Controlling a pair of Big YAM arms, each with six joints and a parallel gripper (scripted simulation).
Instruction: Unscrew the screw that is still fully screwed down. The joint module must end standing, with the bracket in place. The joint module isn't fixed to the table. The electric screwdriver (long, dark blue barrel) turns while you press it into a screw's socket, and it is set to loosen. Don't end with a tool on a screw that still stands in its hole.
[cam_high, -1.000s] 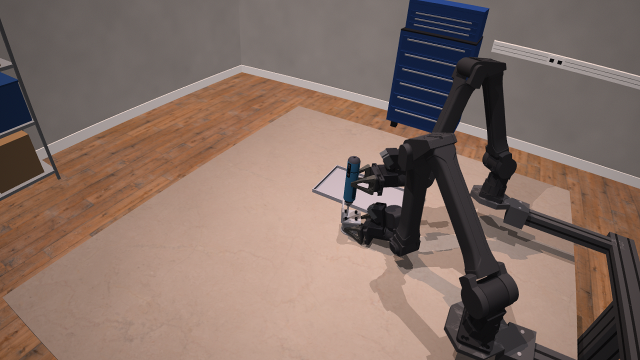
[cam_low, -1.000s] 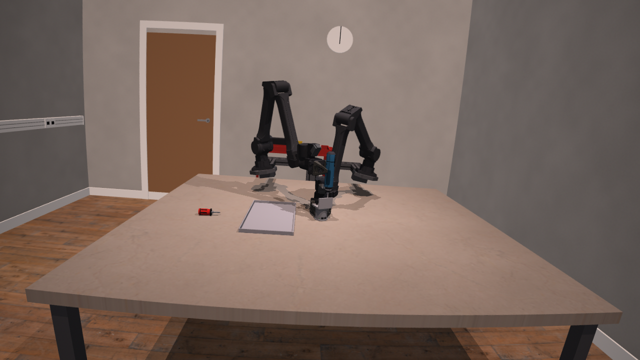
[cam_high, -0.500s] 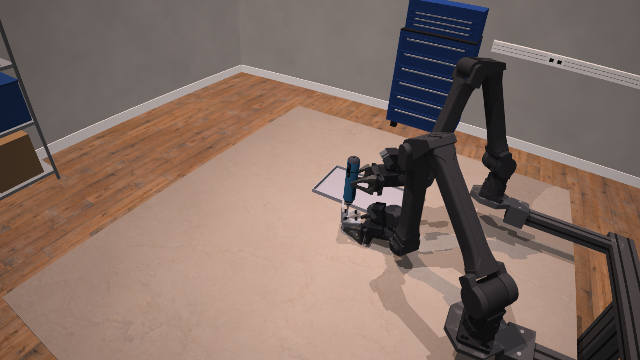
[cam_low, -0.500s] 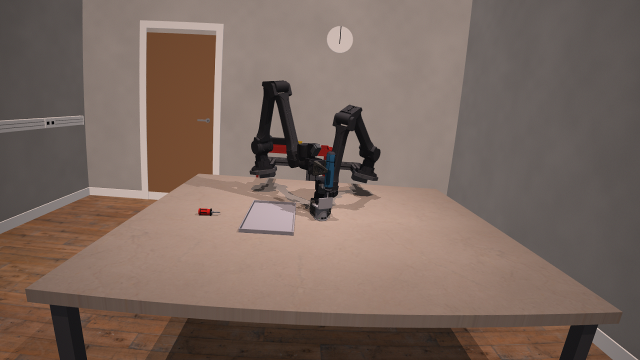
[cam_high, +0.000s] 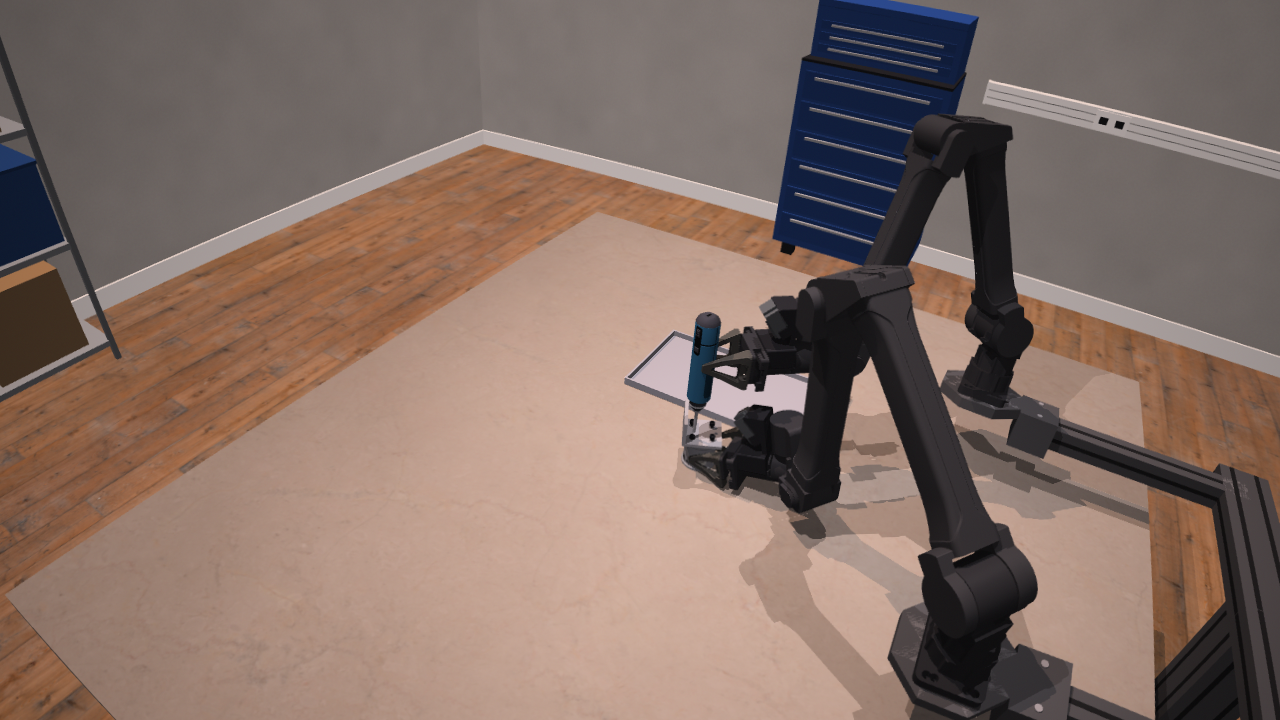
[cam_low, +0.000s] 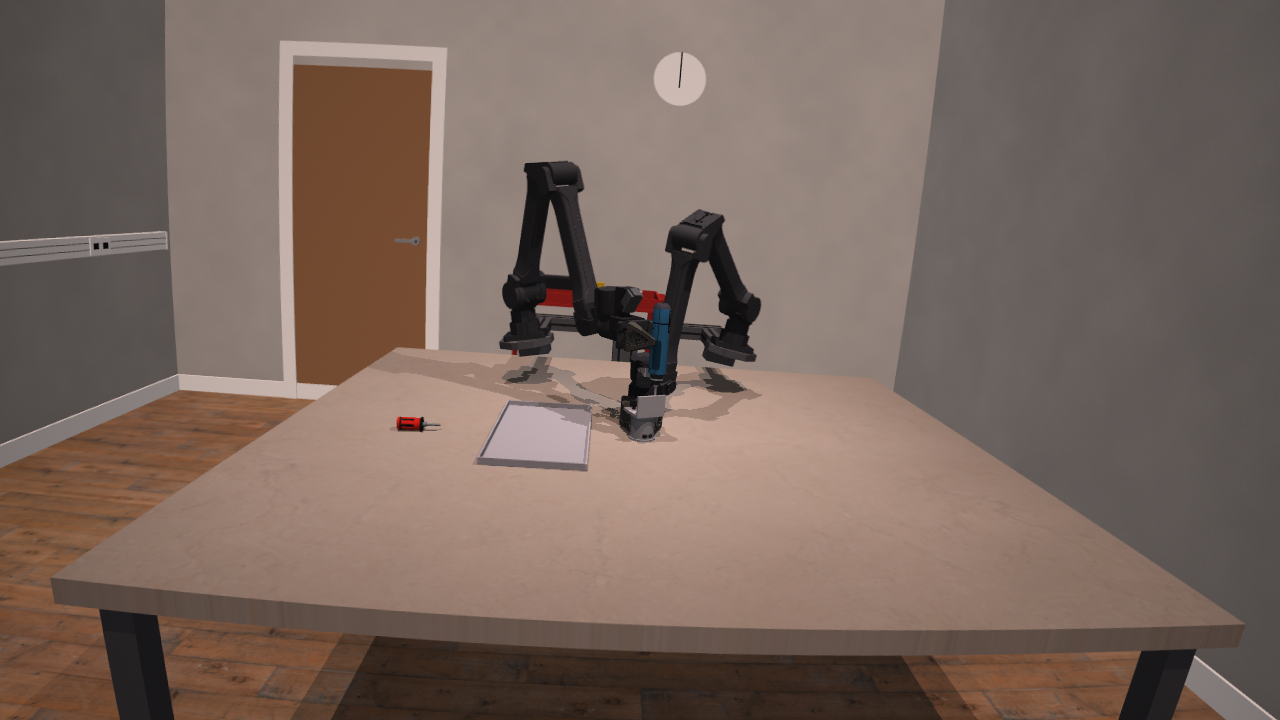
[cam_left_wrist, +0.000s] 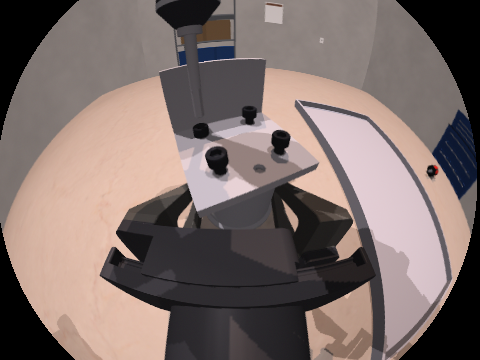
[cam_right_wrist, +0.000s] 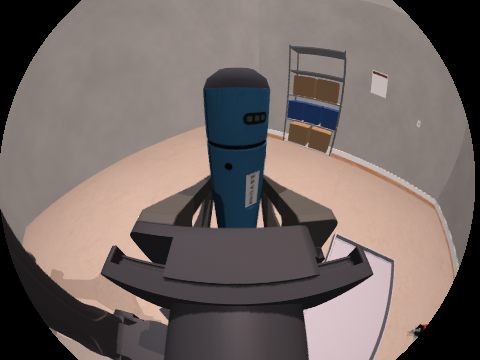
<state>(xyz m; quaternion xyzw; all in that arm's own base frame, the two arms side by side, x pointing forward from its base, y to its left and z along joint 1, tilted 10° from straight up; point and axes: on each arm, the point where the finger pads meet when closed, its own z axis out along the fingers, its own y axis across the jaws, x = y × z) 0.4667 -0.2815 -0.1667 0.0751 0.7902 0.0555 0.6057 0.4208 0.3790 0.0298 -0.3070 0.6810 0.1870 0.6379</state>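
My left hand is 10 mm below the joint module. From my left hand the other things lie so: flat grey tray 230 mm to the right, 20 mm below; then red-handled screwdriver 510 mm to the right, 10 mm below; then grey l-shaped bracket 50 mm above.
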